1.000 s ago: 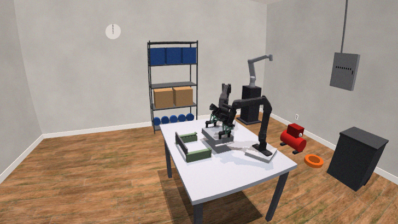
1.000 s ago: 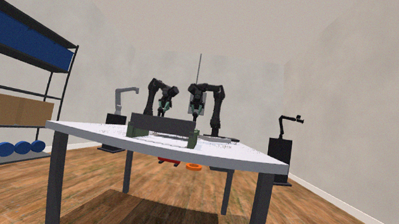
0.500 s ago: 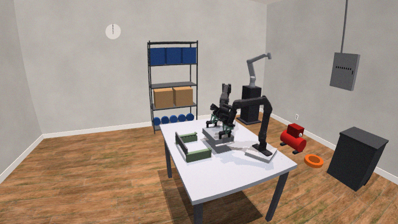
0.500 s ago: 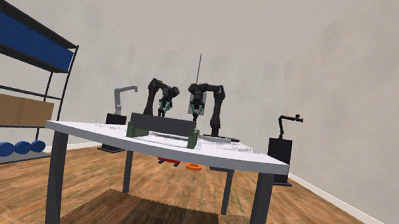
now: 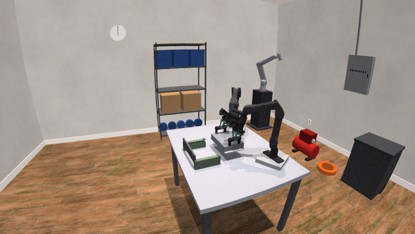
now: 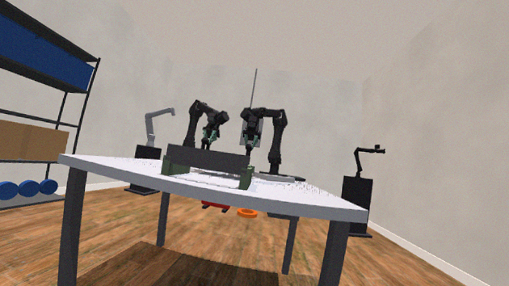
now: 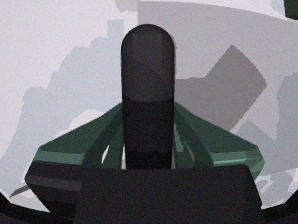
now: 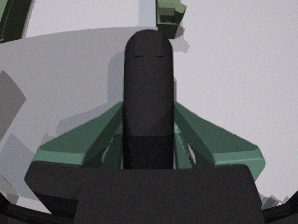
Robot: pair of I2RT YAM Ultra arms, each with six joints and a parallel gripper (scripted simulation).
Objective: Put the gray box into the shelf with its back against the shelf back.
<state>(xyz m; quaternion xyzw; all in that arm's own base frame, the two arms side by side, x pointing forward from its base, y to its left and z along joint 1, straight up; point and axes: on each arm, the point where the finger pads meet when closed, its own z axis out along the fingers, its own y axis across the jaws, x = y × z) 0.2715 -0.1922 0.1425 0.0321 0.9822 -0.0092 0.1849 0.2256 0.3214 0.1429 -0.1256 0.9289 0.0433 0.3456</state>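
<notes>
My left hand is 12 cm to the left of the gray box and 5 cm above it. The rest, counted from my left hand: dark back plate: 34 cm ahead, 11 cm to the right, 9 cm below.
Right now my right hand is 120 mm to the right of the gray box and 50 mm above it. From my right hand the other things lie so: dark back plate 330 mm ahead, 130 mm to the left, 90 mm below.
</notes>
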